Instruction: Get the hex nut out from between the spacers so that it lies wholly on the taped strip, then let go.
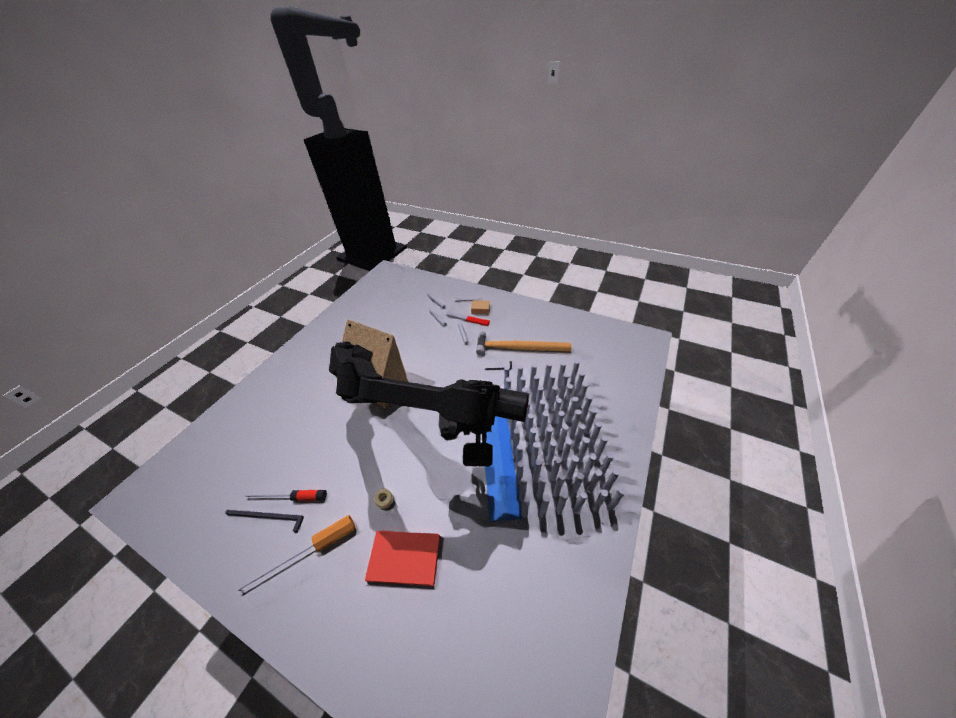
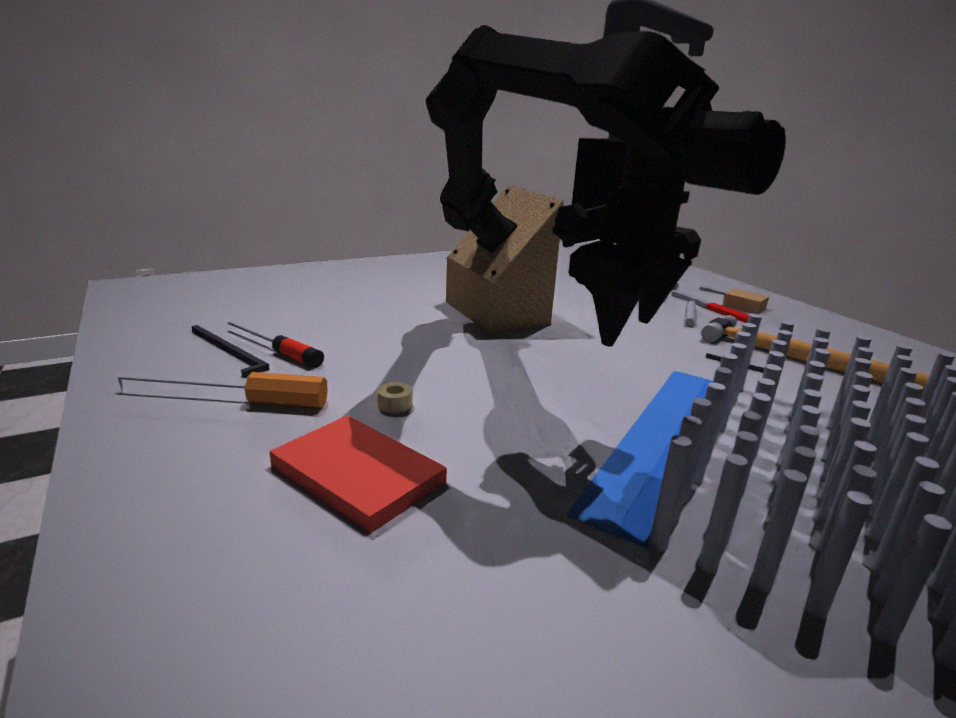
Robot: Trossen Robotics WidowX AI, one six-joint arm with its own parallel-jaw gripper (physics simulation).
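Pixels of known places: gripper, fingertip midpoint: (image 1: 480, 443) (image 2: 626, 333); arm's base at its link origin: (image 1: 361, 358) (image 2: 497, 234).
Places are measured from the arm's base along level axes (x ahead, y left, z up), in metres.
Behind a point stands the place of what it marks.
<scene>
My gripper (image 1: 477, 454) {x 0.457, y -0.066, z -0.003 m} (image 2: 627, 330) {x 0.457, y -0.066, z -0.003 m} is open and empty, pointing down, raised above the table by the blue strip. The blue strip (image 1: 503, 475) {x 0.515, y -0.054, z -0.143 m} (image 2: 653, 428) {x 0.438, y 0.014, z -0.144 m}, which I take for the taped strip, lies lengthwise beside the left edge of the spacers. The spacers (image 1: 541, 506) (image 2: 779, 533) are many upright grey posts in rows, standing close together on the right. The gripper's shadow falls at the strip's near end. I cannot make out a hex nut between the posts or on the strip; the posts hide much of the space between them.
A red tray (image 1: 403, 558) {x 0.414, y -0.346, z -0.125 m} (image 2: 355, 467) {x 0.425, y -0.347, z -0.125 m}, a brass-coloured ring (image 1: 384, 507) {x 0.295, y -0.280, z -0.135 m} (image 2: 394, 404) {x 0.301, y -0.272, z -0.132 m} and an orange screwdriver (image 1: 333, 533) {x 0.242, y -0.390, z -0.109 m} (image 2: 285, 390) {x 0.250, y -0.392, z -0.118 m} lie to the left. A wooden block (image 1: 372, 337) {x 0.017, y 0.051, z 0.052 m} (image 2: 517, 305) {x 0.091, y 0.002, z -0.100 m} stands behind by the arm. A hammer (image 1: 533, 347) {x 0.391, y 0.397, z -0.124 m} (image 2: 830, 357) {x 0.384, y 0.394, z -0.123 m} lies beyond the posts.
</scene>
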